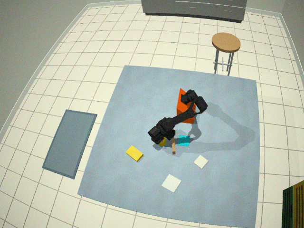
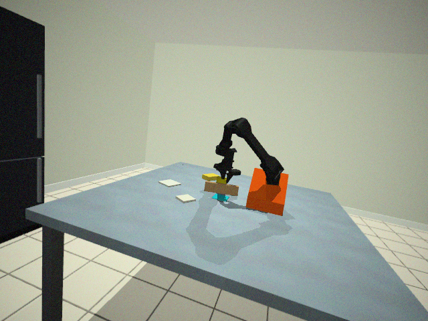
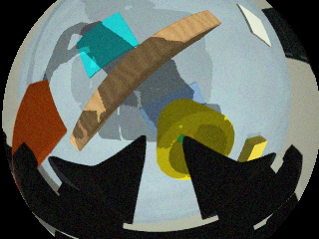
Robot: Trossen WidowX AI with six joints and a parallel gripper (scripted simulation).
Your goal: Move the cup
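My gripper tip is 2 cm to the left of the yellow cup, 2 cm short of it and 2 cm above it. From my gripper tip the other things lie so: light blue pad (6 cm below, 2 cm to the right, 2 cm ahead); then wooden bar (7 cm to the left, 3 cm below, 1 cm ahead); then cyan pad (15 cm to the left, 6 cm below, 1 cm behind).
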